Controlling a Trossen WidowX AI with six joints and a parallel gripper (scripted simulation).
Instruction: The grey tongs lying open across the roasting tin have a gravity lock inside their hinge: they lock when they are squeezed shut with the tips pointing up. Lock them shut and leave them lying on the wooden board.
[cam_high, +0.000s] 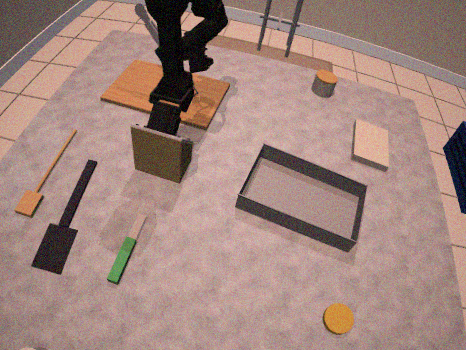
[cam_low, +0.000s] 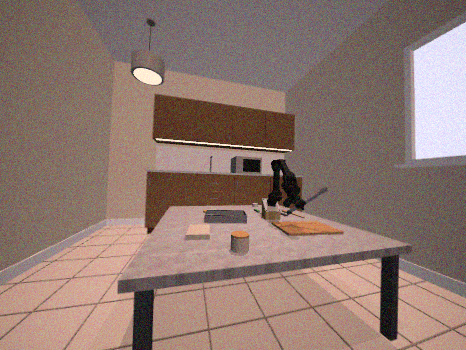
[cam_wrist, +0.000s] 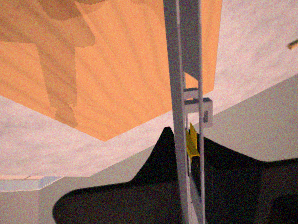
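Now: gripper tip 40 mm short of the yellow lock slider and 20 mm below it. From my gripper tip the other things lie so: wooden board 20 mm to the left, 110 mm below; green-handled tool 170 mm ahead, 500 mm to the right, 110 mm below; black spatula 510 mm to the right, 120 mm below.
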